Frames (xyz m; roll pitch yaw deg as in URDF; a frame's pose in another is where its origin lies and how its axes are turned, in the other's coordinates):
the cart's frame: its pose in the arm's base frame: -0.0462 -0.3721 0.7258 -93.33 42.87 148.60
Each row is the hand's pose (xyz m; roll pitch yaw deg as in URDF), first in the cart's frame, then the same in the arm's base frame.
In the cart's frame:
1: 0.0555 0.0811 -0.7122 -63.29 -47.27 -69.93
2: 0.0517 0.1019 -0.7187 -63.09 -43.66 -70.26
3: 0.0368 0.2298 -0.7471 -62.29 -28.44 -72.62
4: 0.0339 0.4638 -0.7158 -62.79 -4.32 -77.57
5: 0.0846 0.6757 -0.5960 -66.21 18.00 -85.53
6: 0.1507 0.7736 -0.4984 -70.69 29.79 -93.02
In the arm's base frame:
1: 0.3150 0.2460 0.6590 -175.43 -16.06 -158.11
2: 0.3332 0.2438 0.6467 -174.48 -17.61 -161.53
3: 0.4343 0.2240 0.5644 -169.76 -24.52 -176.22
4: 0.5637 0.1244 0.3939 -158.71 -34.28 157.78
5: 0.6029 -0.0253 0.1992 -143.30 -41.03 128.97
6: 0.5738 -0.1150 0.0785 -132.47 -43.34 110.81

